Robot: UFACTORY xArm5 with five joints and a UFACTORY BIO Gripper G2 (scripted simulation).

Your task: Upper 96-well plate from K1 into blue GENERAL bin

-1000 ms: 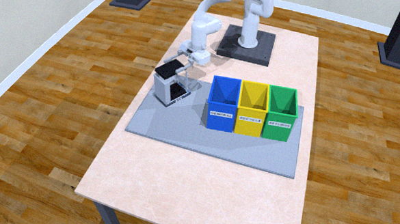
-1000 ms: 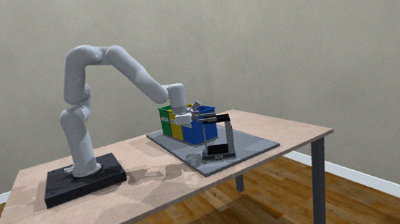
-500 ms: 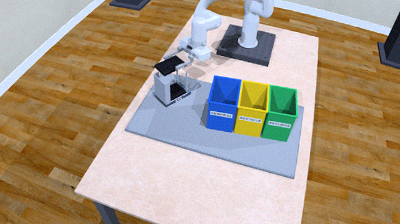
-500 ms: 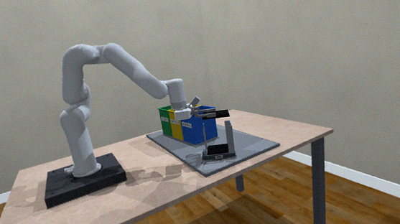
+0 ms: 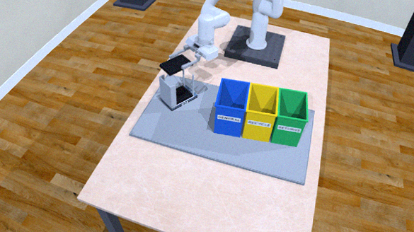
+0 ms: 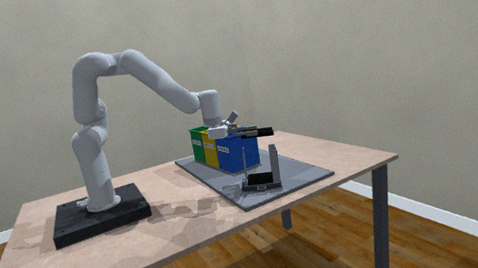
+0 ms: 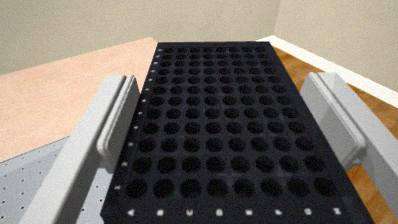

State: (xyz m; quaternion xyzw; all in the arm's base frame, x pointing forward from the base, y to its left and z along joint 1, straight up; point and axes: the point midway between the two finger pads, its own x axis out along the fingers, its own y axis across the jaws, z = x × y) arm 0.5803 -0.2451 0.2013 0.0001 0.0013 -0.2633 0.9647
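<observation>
Now: hand 6 cm short of the blue bin labelled general, 27 cm to the right of it and 14 cm above it. The rest, counted from my hand: yellow recycle bin (4 cm ahead, 40 cm to the left, 14 cm below); green bin (2 cm ahead, 53 cm to the left, 14 cm below).
</observation>
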